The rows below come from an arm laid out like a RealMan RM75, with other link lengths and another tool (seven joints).
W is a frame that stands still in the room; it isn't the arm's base.
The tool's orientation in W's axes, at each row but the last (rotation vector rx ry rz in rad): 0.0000 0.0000 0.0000; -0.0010 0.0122 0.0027; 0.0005 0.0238 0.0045; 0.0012 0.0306 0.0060; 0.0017 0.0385 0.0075; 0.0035 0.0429 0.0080; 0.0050 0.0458 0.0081; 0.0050 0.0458 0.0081; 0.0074 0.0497 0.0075; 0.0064 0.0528 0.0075; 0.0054 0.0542 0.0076; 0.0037 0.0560 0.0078; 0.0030 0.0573 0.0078
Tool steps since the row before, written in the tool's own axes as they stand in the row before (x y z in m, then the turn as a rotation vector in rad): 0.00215 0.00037 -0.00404 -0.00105 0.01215 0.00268; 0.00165 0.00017 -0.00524 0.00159 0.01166 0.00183; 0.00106 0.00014 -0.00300 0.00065 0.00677 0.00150; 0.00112 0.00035 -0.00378 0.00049 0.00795 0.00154; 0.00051 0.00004 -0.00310 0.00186 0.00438 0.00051; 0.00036 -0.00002 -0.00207 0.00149 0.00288 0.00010; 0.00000 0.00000 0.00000 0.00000 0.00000 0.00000; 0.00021 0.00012 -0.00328 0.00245 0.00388 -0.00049; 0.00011 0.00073 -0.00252 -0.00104 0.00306 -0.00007; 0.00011 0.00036 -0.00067 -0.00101 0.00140 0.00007; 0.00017 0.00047 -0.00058 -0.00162 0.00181 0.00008; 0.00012 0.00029 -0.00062 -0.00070 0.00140 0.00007; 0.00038 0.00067 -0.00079 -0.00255 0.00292 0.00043
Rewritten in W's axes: 0.00215 0.00037 -0.00404 -0.00105 0.01215 0.00268; 0.00159 0.00017 -0.00526 0.00158 0.01167 0.00180; 0.00099 0.00015 -0.00302 0.00066 0.00677 0.00149; 0.00100 0.00036 -0.00381 0.00049 0.00795 0.00153; 0.00039 0.00005 -0.00312 0.00185 0.00439 0.00045; 0.00027 -0.00001 -0.00208 0.00147 0.00289 0.00005; 0.00000 0.00000 0.00000 0.00000 0.00000 0.00000; 0.00006 0.00014 -0.00329 0.00239 0.00390 -0.00058; -0.00002 0.00075 -0.00252 -0.00106 0.00305 0.00000; 0.00007 0.00036 -0.00067 -0.00102 0.00139 0.00013; 0.00013 0.00047 -0.00059 -0.00163 0.00180 0.00018; 0.00008 0.00029 -0.00062 -0.00071 0.00139 0.00011; 0.00033 0.00068 -0.00081 -0.00254 0.00290 0.00058
